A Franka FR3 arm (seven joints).
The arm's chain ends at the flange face. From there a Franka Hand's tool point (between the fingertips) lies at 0.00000 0.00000 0.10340 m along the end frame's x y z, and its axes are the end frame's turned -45 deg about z.
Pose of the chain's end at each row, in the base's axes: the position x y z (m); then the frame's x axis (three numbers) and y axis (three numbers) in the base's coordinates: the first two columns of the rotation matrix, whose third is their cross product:
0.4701 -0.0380 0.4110 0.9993 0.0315 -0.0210 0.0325 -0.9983 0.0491
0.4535 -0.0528 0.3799 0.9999 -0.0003 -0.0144 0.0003 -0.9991 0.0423
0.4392 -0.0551 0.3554 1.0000 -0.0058 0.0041 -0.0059 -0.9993 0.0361
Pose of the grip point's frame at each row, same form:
0.4681 -0.0431 0.3077 0.6836 0.7282 -0.0496 0.7296 -0.6836 0.0199
0.4520 -0.0572 0.2766 0.7068 0.7063 -0.0401 0.7072 -0.7067 0.0197
0.4396 -0.0588 0.2521 0.7113 0.7025 -0.0226 0.7029 -0.7107 0.0284

